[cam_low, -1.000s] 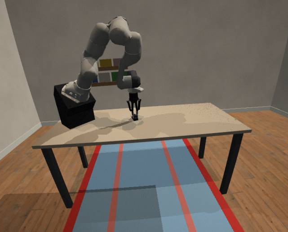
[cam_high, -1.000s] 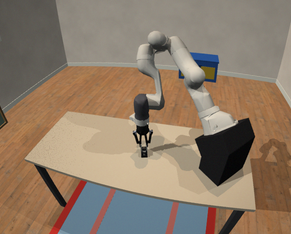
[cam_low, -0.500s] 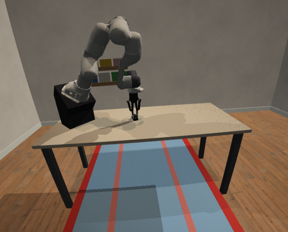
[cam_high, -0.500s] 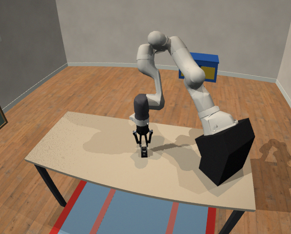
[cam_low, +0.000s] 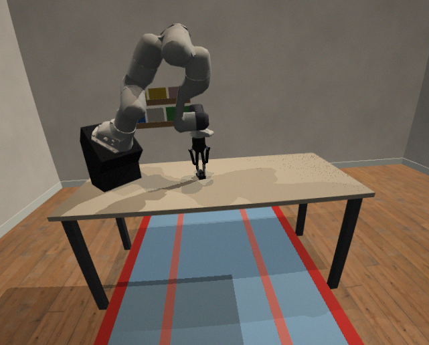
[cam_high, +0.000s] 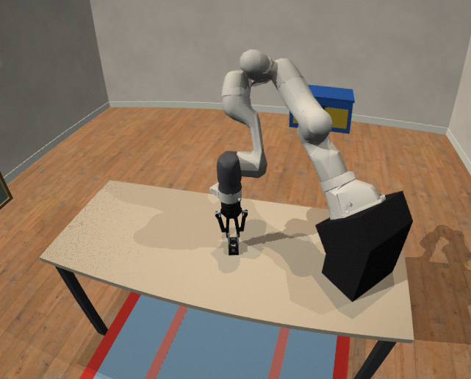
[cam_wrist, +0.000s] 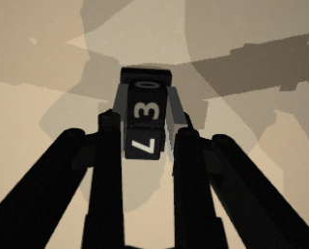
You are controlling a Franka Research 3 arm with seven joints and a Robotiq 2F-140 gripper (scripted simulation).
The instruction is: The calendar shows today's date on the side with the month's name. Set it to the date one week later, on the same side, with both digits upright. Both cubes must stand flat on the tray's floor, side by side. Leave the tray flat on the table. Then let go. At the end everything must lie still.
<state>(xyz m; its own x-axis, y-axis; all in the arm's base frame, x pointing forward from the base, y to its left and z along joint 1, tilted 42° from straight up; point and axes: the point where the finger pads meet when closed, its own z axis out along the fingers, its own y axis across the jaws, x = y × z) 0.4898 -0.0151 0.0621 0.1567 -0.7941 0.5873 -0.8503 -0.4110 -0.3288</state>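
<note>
Right now the black tray is 50 mm below my hand and 20 mm to the left of it.
</note>
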